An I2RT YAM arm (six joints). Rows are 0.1 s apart.
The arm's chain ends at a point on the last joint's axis. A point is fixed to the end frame.
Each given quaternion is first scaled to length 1.
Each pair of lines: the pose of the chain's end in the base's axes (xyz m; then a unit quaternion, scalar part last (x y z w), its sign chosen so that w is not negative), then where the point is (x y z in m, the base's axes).
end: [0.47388 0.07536 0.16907 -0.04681 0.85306 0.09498 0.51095]
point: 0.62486 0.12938 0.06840
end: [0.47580 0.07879 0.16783 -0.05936 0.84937 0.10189 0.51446]
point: 0.62634 0.13706 0.06889
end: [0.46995 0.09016 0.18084 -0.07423 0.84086 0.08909 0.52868]
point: 0.62355 0.14671 0.08567
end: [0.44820 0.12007 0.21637 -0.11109 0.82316 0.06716 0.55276]
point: 0.60604 0.17606 0.12807
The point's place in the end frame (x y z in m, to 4 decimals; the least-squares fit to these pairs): 0.0181 0.0146 0.1879
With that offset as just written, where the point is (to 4 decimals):
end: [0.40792 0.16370 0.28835 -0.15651 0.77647 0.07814 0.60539]
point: 0.5711 0.2331 0.2220
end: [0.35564 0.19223 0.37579 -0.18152 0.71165 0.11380 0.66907]
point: 0.5201 0.2796 0.3418
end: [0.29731 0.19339 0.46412 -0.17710 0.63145 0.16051 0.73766]
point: 0.4577 0.2937 0.4716
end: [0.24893 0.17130 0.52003 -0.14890 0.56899 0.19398 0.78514]
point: 0.4041 0.2720 0.5605
